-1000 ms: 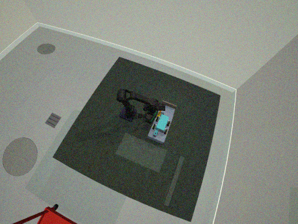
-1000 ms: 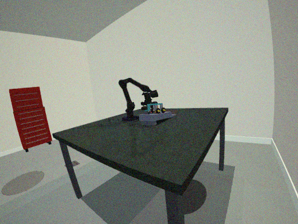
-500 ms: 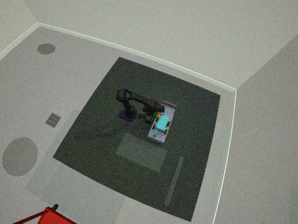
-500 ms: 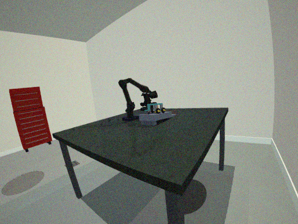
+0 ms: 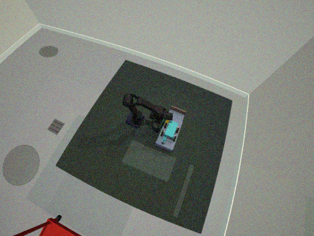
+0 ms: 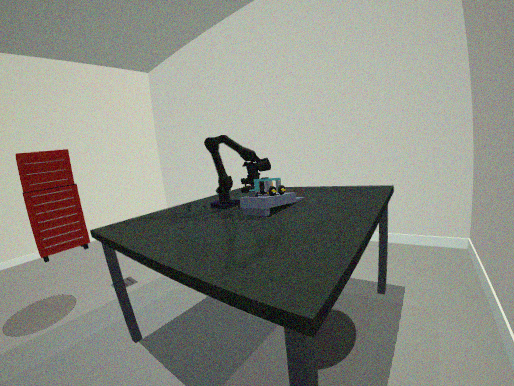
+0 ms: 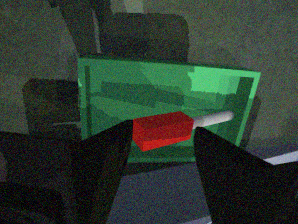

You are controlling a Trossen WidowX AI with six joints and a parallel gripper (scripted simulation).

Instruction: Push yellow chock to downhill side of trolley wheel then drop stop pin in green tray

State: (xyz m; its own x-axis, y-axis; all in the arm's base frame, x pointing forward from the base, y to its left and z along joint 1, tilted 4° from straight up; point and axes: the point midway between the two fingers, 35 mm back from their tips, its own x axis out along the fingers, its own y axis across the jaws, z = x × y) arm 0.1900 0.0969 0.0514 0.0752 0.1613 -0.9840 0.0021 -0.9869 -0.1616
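Right now my gripper tip is 2 cm to the right of the red-headed stop pin and 1 cm above it. Round my gripper tip: yellow chock (7 cm ahead, 1 cm to the left, 5 cm above); then green tray (1 cm to the left, 4 cm below); then ramp (13 cm ahead, 6 cm to the right, 1 cm above).
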